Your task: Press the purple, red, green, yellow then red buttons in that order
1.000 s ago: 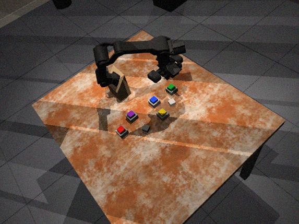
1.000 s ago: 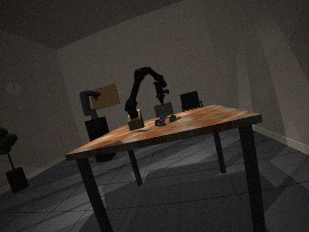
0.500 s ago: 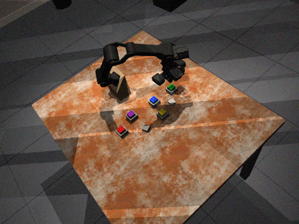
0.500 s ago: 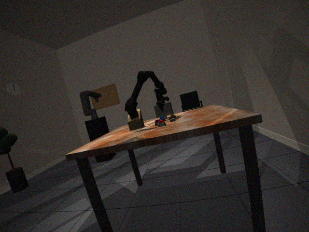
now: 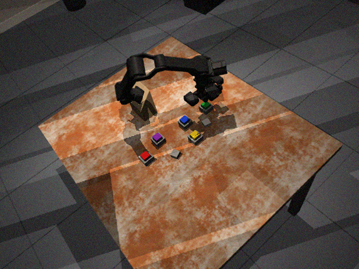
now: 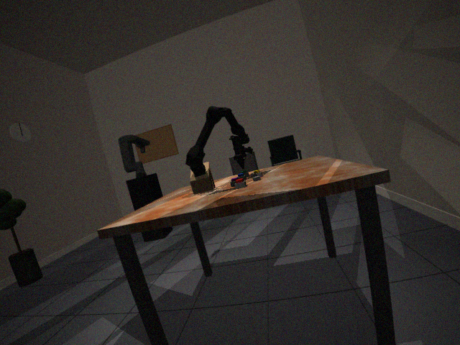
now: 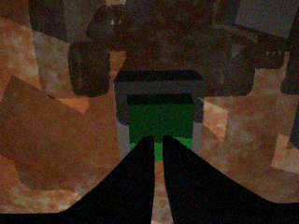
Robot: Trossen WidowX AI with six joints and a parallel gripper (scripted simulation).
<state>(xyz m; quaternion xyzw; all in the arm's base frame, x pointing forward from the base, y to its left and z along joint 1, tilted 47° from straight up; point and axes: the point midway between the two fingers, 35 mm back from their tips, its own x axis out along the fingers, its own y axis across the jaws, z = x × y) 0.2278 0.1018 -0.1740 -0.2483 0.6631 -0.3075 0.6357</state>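
The green button lies 20 mm below my gripper tip. Also, from my gripper tip: blue button: 10 mm behind, 120 mm to the right, 20 mm below; then yellow button: 80 mm ahead, 150 mm to the right, 20 mm below; then white block: 60 mm ahead, 60 mm to the right, 40 mm below.
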